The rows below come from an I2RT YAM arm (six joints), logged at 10 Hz.
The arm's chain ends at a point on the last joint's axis. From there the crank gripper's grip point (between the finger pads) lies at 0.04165 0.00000 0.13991 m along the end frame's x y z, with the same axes.
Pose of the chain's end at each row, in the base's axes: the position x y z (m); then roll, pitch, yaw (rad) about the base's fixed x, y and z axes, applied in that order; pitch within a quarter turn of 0, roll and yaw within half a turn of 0:
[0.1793 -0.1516 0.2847 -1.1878 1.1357 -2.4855]
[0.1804 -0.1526 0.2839 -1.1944 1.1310 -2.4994]
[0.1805 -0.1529 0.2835 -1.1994 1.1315 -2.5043]
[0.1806 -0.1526 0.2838 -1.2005 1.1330 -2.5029]
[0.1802 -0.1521 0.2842 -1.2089 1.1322 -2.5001]
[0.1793 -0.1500 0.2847 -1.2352 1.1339 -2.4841]
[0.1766 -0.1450 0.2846 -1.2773 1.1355 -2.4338]
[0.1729 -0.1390 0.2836 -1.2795 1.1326 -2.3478]
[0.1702 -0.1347 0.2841 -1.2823 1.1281 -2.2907]
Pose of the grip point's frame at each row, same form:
[0.2070 -0.2941 0.2690 -1.1878 1.1357 -2.4855]
[0.2069 -0.2953 0.2681 -1.1944 1.1310 -2.4994]
[0.2069 -0.2956 0.2674 -1.1994 1.1315 -2.5043]
[0.2074 -0.2952 0.2675 -1.2005 1.1330 -2.5029]
[0.2084 -0.2944 0.2675 -1.2089 1.1322 -2.5001]
[0.2130 -0.2908 0.2665 -1.2352 1.1339 -2.4841]
[0.2224 -0.2820 0.2639 -1.2773 1.1355 -2.4338]
[0.2306 -0.2715 0.2629 -1.2795 1.1326 -2.3478]
[0.2356 -0.2636 0.2635 -1.2823 1.1281 -2.2907]

